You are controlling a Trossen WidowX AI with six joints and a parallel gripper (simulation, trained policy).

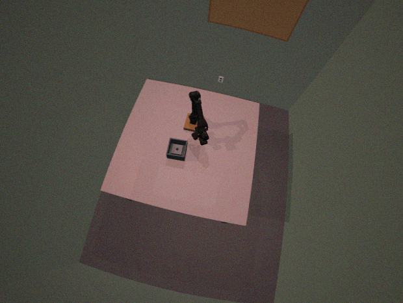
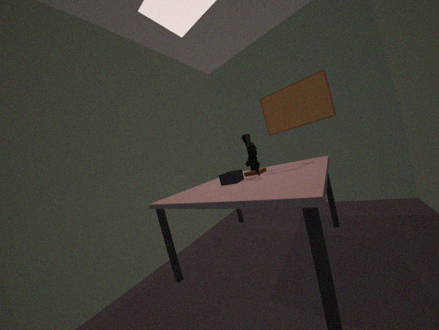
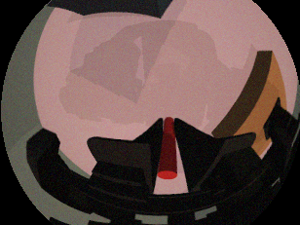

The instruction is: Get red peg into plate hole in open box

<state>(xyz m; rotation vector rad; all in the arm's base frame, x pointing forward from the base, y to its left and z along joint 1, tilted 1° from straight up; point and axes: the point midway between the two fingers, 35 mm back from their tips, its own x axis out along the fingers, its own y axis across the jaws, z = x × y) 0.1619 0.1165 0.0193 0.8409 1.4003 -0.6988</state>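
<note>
Now: gripper tip 18 cm to the left of the grey plate, 17 cm short of it and 3 cm below it. From my gripper tip the other things lie so: dark box: 18 cm to the right, 17 cm ahead, 1 cm above; then red peg: 2 cm above, 1 cm to the left, 1 cm behind.
</note>
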